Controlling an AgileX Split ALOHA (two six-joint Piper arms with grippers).
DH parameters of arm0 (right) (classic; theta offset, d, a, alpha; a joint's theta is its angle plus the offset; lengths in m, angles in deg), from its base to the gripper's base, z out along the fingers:
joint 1: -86.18 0.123 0 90
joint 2: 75.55 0 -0.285 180
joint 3: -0.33 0 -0.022 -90
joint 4: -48.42 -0.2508 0 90
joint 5: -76.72 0 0.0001 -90
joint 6: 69.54 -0.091 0 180
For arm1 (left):
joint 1: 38.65 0.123 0 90
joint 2: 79.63 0 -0.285 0
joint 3: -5.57 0 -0.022 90
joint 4: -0.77 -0.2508 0 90
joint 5: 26.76 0 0.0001 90
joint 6: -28.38 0.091 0 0
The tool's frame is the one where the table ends.
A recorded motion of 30 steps. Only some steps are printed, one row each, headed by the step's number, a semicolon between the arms.
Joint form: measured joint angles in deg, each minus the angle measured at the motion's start. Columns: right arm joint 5, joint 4, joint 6, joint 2, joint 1, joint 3; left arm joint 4, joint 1, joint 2, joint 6, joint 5, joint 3.
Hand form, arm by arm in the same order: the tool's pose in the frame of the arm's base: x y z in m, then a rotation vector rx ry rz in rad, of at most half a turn. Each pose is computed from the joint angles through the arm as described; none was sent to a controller.
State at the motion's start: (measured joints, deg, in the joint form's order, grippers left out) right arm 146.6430 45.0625 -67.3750 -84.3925 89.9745 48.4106; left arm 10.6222 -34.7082 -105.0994 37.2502 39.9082 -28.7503
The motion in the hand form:
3: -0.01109 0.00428 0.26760 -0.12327 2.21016 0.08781; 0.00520 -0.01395 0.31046 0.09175 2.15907 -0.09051
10: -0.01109 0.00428 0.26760 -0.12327 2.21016 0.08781; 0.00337 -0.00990 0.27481 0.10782 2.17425 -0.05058
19: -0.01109 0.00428 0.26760 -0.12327 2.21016 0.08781; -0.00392 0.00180 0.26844 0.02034 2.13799 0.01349
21: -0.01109 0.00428 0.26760 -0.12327 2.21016 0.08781; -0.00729 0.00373 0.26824 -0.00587 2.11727 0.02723
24: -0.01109 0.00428 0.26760 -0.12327 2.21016 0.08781; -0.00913 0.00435 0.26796 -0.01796 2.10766 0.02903
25: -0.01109 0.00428 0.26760 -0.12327 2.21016 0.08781; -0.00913 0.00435 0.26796 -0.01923 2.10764 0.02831
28: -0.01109 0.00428 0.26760 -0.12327 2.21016 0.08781; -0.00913 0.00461 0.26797 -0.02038 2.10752 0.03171
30: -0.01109 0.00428 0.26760 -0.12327 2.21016 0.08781; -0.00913 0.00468 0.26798 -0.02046 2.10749 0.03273
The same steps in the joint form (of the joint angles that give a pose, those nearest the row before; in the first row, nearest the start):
3: 0.00 0.00 0.00 0.00 0.00 0.00; 0.00 0.00 7.70 -0.87 -0.27 -6.04
10: 0.00 0.00 0.00 0.00 0.00 0.00; -2.85 -1.62 13.14 -1.16 -2.00 -13.80
19: 0.00 0.00 0.00 0.00 0.00 0.00; -11.05 -5.11 16.80 -8.87 -2.19 -15.04
21: 0.00 0.00 0.00 0.00 0.00 0.00; -12.35 -5.11 18.08 -10.16 -2.06 -15.03
24: 0.00 0.00 0.00 0.00 0.00 0.00; -12.75 -5.11 18.76 -10.77 -1.91 -15.03
25: 0.00 0.00 0.00 0.00 0.00 0.00; -12.75 -5.11 18.76 -10.84 -1.91 -15.03
28: 0.00 0.00 0.00 0.00 0.00 0.00; -12.93 -5.11 18.76 -10.88 -1.91 -15.03
30: 0.00 0.00 0.00 0.00 0.00 0.00; -12.98 -5.11 18.76 -10.88 -1.91 -15.03

